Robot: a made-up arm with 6 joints.
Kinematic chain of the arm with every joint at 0, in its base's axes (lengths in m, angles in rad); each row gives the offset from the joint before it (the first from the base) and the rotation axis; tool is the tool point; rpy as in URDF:
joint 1: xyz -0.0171 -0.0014 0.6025 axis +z
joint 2: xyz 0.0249 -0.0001 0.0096 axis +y
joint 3: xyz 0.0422 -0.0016 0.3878 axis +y
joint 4: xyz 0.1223 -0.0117 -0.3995 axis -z
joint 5: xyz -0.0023 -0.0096 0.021 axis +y
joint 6: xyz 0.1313 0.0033 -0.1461 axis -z
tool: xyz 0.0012 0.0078 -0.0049 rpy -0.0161 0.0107 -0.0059
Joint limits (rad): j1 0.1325..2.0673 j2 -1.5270..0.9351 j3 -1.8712..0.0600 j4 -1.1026..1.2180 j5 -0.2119..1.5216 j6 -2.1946..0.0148
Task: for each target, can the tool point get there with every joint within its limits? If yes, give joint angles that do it. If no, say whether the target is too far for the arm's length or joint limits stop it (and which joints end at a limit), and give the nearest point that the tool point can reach.
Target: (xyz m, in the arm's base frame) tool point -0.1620 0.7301 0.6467
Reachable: yes | joints 1.7594 0.4516 -1.2231 -0.4365 0.4627 -0.7783
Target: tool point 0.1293 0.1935 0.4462
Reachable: yes | joints 1.1610 0.2673 -0.3803 -0.3062 1.3402 -1.8161
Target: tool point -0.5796 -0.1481 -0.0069
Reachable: no: joint limits stop it (at a limit: joint 1, joint 2, joint 4, joint 5, joint 6) | nearest point -0.2360 0.1314 0.2931 | short by 0.535 m
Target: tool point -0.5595 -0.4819 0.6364
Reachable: no: joint limits stop it (at a limit: joint 2, joint 3, joint 5, joint 6) | nearest point -0.5856 -0.5050 1.0817 | short by 0.447 m
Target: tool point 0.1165 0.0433 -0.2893
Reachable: no: joint limits stop it (at a limit: joint 2, joint 6) | nearest point 0.2144 0.0761 0.2222 | short by 0.522 m
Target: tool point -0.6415 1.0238 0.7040
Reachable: no: too far | nearest point -0.4790 0.8131 0.6907 | short by 0.266 m
